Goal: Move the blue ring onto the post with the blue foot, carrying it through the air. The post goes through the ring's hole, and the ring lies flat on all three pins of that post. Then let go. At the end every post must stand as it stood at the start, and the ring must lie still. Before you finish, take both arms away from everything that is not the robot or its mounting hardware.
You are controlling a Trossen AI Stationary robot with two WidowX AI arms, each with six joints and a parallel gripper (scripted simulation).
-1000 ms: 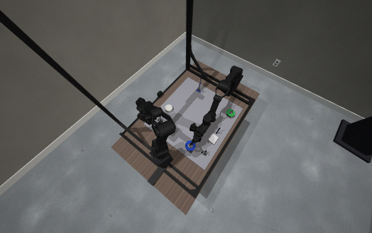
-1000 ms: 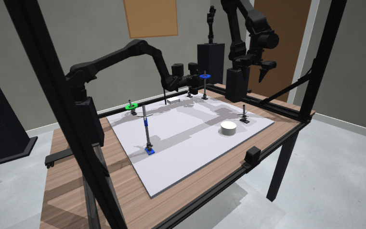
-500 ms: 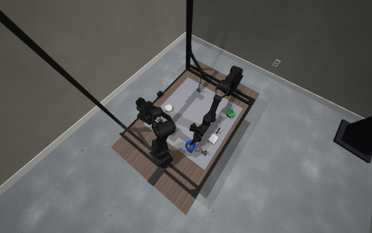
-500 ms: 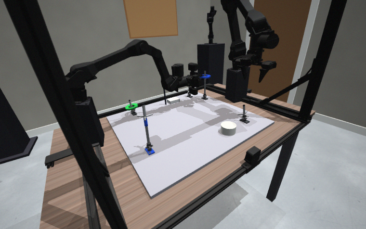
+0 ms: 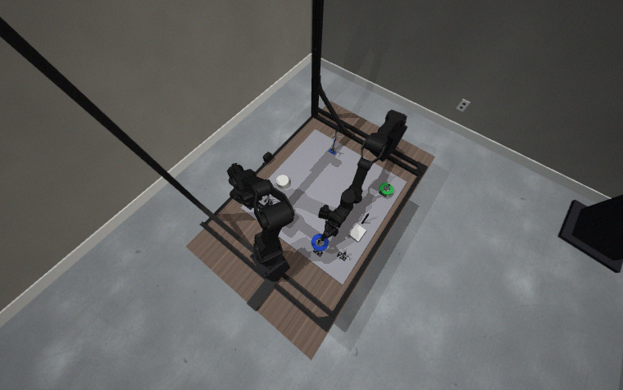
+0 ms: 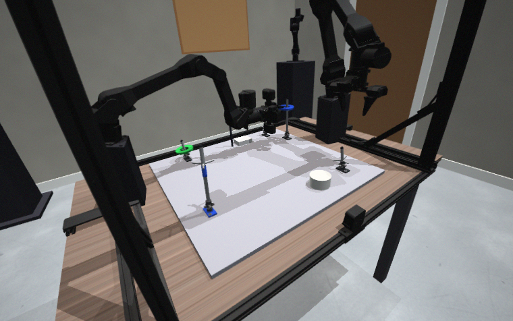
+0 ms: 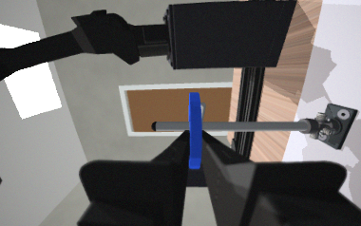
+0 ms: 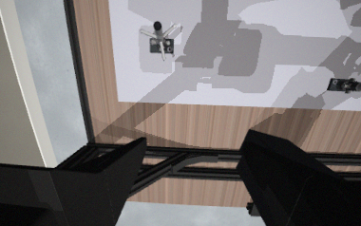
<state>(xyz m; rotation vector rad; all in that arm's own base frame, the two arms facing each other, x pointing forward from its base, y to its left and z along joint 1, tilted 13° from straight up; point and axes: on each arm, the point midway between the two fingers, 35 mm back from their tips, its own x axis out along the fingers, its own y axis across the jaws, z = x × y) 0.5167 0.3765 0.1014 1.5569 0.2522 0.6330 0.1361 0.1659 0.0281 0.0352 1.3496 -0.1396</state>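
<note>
Now: the blue ring 290 mm ahead of my right hand, 80 mm to the left of it and 50 mm below it. Also, from my right hand: white block (380 mm ahead, 270 mm to the left, 200 mm below); short post (150 mm below, 100 mm to the left, 60 mm behind); black pen (370 mm ahead, 330 mm to the left, 110 mm below).
</note>
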